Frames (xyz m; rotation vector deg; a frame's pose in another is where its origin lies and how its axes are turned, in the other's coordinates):
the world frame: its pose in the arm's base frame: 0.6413 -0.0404 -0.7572 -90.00 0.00 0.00
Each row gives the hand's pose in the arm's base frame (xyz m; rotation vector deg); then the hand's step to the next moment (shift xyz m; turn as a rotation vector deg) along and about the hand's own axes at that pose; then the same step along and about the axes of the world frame.
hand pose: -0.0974 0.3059 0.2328 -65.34 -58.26 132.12
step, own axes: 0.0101 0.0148 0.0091 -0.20 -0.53 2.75
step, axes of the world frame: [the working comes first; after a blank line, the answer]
step, axes of the arm's base frame: -0.0135 -0.0079 -0.0126 -2.07 -0.98 1.63

-0.0135 0.0126 -0.0079 -2.07 -1.63 -0.98
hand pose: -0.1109 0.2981 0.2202 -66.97 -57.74 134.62
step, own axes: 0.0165 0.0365 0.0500 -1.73 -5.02 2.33
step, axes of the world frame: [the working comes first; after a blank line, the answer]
step, axes of the arm's base frame: -0.0490 -0.0385 -0.0148 -0.89 1.48 5.54

-0.0490 0.0148 -0.0385 -0.89 -5.54 1.48
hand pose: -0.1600 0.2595 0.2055 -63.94 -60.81 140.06
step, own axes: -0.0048 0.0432 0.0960 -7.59 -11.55 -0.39
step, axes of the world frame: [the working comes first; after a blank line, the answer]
step, axes of the arm's base frame: -0.0644 -0.0822 0.0144 4.62 4.59 12.19

-0.0644 -0.0144 -0.0822 4.62 -12.19 4.59
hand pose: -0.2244 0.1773 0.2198 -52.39 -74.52 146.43
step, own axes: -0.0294 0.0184 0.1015 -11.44 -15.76 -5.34
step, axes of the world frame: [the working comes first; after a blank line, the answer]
step, axes of the arm's base frame: -0.0314 -0.0925 0.0444 9.92 9.19 15.00

-0.0314 -0.0444 -0.0925 9.92 -15.00 9.19
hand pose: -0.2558 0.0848 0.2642 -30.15 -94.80 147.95
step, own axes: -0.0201 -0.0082 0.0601 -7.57 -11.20 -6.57
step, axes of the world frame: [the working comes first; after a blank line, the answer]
step, axes of the arm's base frame: -0.0002 -0.0533 0.0353 7.35 9.08 9.46

-0.0002 -0.0353 -0.0533 7.35 -9.46 9.08
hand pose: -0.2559 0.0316 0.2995 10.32 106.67 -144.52
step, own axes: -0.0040 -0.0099 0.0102 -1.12 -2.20 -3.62
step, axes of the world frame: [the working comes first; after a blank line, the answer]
step, axes of the arm's base frame: 0.0024 -0.0070 0.0128 1.29 4.03 1.15

0.0024 -0.0128 -0.0070 1.29 -1.15 4.03
